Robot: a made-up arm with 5 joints.
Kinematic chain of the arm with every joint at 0, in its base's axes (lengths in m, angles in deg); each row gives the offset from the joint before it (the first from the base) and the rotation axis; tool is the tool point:
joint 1: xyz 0 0 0.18 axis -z
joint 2: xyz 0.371 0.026 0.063 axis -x
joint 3: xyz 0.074 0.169 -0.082 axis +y
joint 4: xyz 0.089 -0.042 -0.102 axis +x
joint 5: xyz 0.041 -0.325 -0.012 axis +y
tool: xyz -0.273 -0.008 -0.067
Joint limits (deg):
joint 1: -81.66..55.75
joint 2: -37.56..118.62
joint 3: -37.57..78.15
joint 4: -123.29..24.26
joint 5: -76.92..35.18
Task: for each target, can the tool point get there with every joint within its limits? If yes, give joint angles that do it. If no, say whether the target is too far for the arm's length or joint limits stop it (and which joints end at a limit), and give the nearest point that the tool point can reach.
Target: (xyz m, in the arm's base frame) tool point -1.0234 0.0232 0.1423
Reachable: no: joint limits stop it (at a limit: joint 1, joint 3, joint 4, joint 5) | nearest point -0.3718 0.3207 0.2035 | short by 0.719 m
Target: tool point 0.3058 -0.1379 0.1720
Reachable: yes | joints -2.76 -6.91 3.00 -31.58 4.92
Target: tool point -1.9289 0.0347 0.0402
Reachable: no: too far | nearest point -0.3716 0.3206 0.2013 | short by 1.592 m
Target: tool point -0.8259 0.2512 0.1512
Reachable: no: joint limits stop it (at a limit: joint 1, joint 3, joint 4, joint 5) | nearest point -0.3714 0.3206 0.2000 | short by 0.462 m
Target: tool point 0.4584 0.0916 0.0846
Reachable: yes | joints 19.87 79.60 22.83 -93.45 26.07
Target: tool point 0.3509 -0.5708 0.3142
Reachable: yes | joints 16.90 68.03 -3.14 -8.12 -57.25
